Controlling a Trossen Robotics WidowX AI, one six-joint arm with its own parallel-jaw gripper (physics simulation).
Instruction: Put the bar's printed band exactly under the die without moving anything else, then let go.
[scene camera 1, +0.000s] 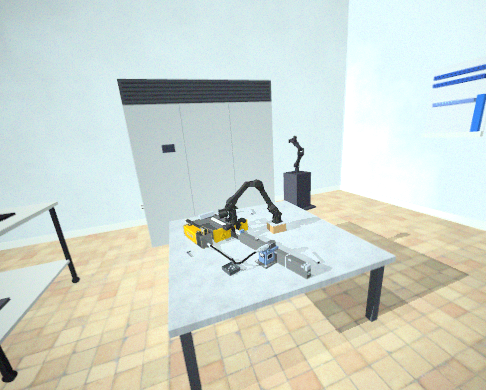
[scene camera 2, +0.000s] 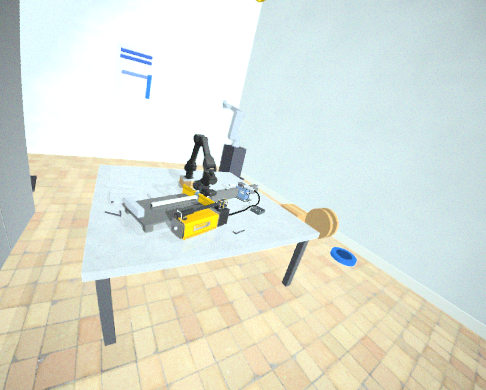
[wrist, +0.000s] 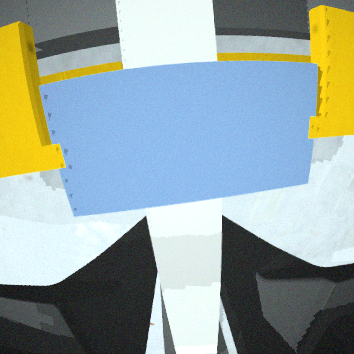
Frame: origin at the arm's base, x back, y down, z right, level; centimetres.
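Seen in the pictures: gripper, between the fingertips: (scene camera 1: 236, 233) (wrist: 180, 219); arm's base, origin of its link: (scene camera 1: 277, 221) (scene camera 2: 189, 177).
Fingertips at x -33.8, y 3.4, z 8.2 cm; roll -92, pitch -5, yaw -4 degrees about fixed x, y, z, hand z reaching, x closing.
Note:
Pixels of each thing's top centre, then the offset from my fingertips to it. "spot": a spot on its surface instead. Level surfaces: height alone.
- wide light-blue die, a spot on its surface: (wrist: 182, 133) spot: dx -1.0, dy -5.8, dz +5.0 cm
- bar, a spot on its surface: (scene camera 2: 172, 201) spot: dx -4.2, dy -3.0, dz +23.8 cm
- table, height of its surface: dy +3.5 cm
- blue unit, a spot on its surface: (scene camera 1: 268, 255) spot: dx -0.7, dy -2.5, dz -42.1 cm
- small black box, a spot on its surface: (scene camera 1: 231, 268) spot: dx -21.4, dy +3.1, dz -33.0 cm
In the wrist view a long white bar (wrist: 166, 31) runs straight away from me and passes under a wide light-blue die (wrist: 182, 133) set between two yellow side pieces (wrist: 21, 102) (wrist: 333, 70). My gripper (wrist: 180, 219) (scene camera 1: 230, 221) (scene camera 2: 204, 190) is shut on the bar just in front of the die. A slightly greyer stretch of the bar (wrist: 186, 260) lies between the dark fingers; I cannot tell whether it is the printed band. In the scene views the bar (scene camera 2: 172, 201) (scene camera 1: 215, 219) lies along the grey and yellow machine (scene camera 1: 218, 233) (scene camera 2: 196, 224).
A grey rail (scene camera 1: 292, 263) runs across the table (scene camera 1: 210, 294) past a blue unit (scene camera 1: 268, 255) (scene camera 2: 243, 192) with a black cable to a small black box (scene camera 1: 231, 268). My arm stands on a wooden block (scene camera 1: 276, 227). Small keys (scene camera 1: 189, 253) lie on the table.

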